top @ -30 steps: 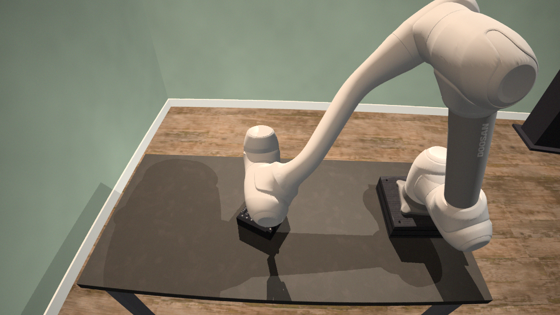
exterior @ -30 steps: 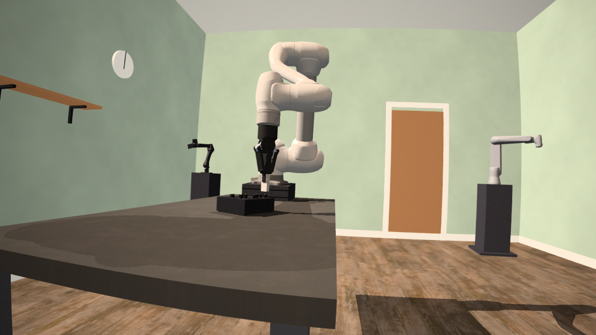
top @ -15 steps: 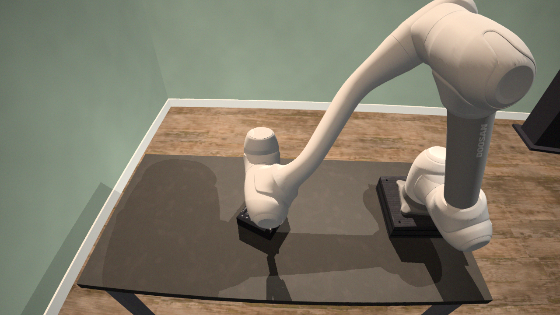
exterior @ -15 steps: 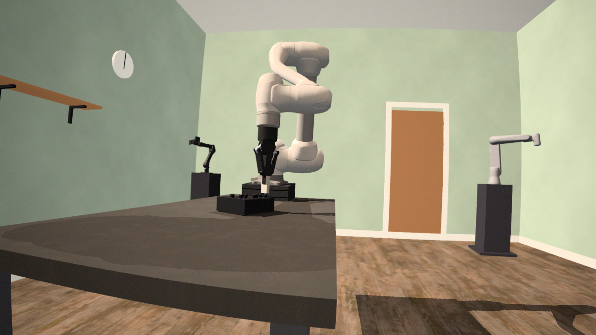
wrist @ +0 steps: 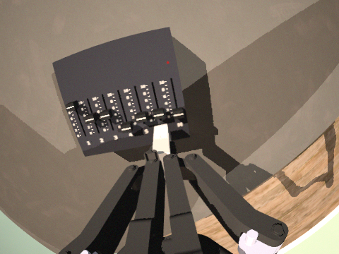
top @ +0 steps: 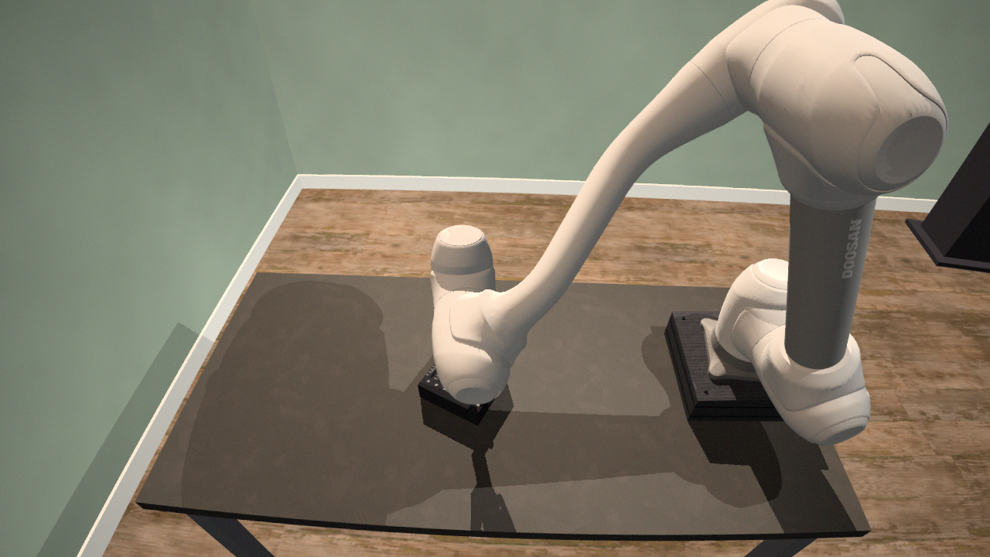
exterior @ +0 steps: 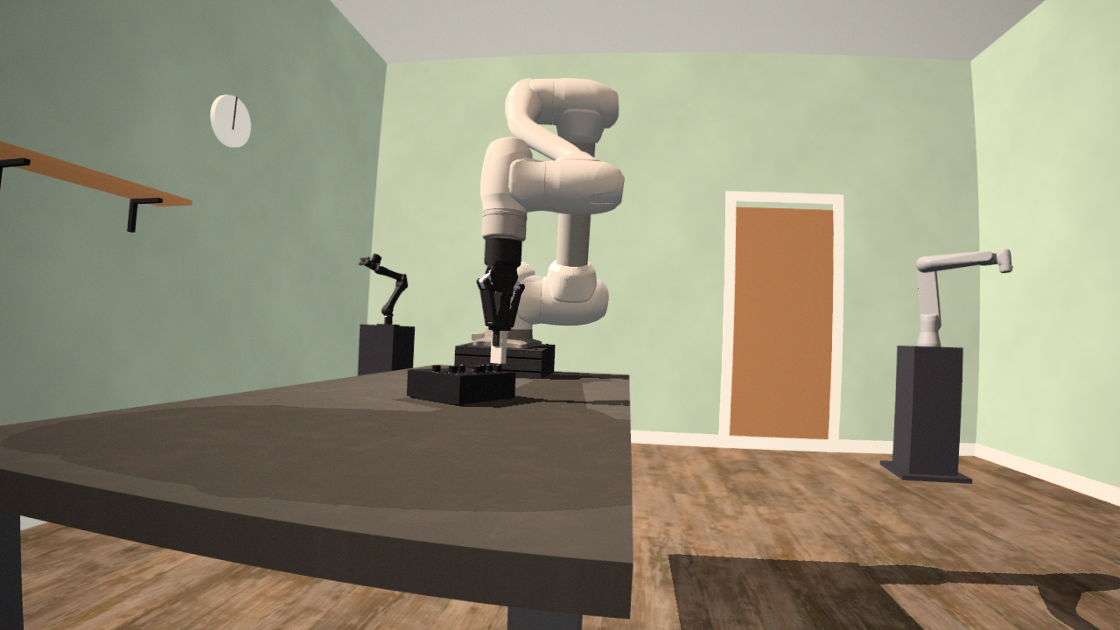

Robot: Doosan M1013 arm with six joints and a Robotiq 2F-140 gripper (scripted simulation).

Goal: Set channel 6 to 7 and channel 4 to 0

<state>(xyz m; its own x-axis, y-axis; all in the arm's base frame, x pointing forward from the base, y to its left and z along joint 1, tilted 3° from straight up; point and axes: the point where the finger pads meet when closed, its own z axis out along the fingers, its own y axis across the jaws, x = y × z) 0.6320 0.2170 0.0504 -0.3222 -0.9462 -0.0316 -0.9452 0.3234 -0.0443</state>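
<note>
Right now the channel 6 fader knob is 10 mm behind my hand, 20 mm to the right of it and 40 mm below it. From my hand the other things lie so: channel 4 fader knob: 40 mm ahead, 30 mm to the right, 40 mm below.
</note>
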